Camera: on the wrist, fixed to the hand. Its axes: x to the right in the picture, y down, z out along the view.
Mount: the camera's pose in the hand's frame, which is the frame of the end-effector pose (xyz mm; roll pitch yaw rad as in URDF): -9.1 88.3 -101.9 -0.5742 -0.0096 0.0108
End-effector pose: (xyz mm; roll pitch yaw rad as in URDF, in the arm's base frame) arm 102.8 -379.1 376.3 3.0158 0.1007 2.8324
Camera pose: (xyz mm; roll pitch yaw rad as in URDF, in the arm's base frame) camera 123.4 -307.2 488.8 2.4404 0.1089 2.8204
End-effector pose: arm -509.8 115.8 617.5 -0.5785 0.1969 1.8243
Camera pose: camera -518.6 77.3 488.3 -1.1498 0.1947 1.8389
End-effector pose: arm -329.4 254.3 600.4 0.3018 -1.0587 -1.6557
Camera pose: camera -220.1 187.3 557.7 -0.2860 -1.0710 -1.6401
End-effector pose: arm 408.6 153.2 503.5 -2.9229 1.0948 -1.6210
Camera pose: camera 297.1 91.5 548.4 2.7693 1.1064 -1.6399
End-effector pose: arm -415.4 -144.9 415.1 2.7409 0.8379 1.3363
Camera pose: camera -354.2 -67.8 507.7 2.1514 0.8424 1.3157
